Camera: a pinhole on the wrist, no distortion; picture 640 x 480 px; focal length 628.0 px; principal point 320.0 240.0 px. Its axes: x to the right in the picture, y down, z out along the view. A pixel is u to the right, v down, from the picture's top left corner.
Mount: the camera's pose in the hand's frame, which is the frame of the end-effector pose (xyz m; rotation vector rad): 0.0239 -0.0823 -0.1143 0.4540 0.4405 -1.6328
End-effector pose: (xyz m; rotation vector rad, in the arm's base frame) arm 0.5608 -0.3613 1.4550 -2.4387 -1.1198 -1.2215
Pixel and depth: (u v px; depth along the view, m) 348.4 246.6 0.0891
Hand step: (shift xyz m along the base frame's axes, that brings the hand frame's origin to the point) -0.1105 0.0847 0.0218
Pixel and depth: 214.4 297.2 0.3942
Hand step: 0.0046 0.3142 -0.1608
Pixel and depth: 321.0 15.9 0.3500
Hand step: -0.1104 0.2030 -0.2426
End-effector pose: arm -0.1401 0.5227 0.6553 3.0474 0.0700 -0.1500
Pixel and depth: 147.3 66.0 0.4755
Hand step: -0.1564 0.1727 -0.3646
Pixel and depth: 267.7 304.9 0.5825
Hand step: 0.0097 0.3215 -0.4374
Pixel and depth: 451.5 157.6 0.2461
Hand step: -0.0416 0.2447 -0.0864
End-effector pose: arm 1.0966 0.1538 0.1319 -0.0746 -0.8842 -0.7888
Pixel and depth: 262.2 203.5 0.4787
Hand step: -0.4073 -0.0881 0.1177
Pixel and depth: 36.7 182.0 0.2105
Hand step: -0.1465 -0.0424 0.0508
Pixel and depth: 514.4 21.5 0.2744
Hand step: -0.2704 -0.1287 -0.0886
